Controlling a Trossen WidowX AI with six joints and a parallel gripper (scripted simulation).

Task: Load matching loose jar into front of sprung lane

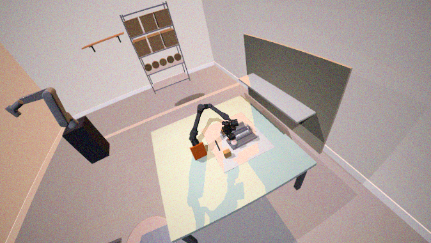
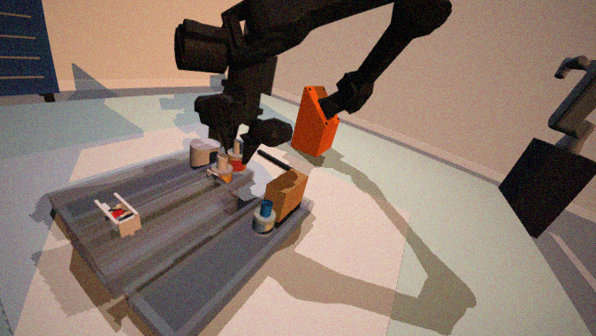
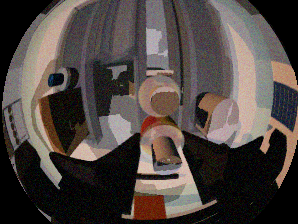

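Now: gripper tip 10 mm short of the tan cylinder, 80 mm to the left of it and 20 mm above it. Round my gripper tip: grey lane tray (140 mm ahead, 20 mm to the left, 30 mm below); then blue-capped jar (80 mm ahead, 120 mm to the left, 20 mm below); then black pen (130 mm behind, 30 mm to the left, 40 mm below).
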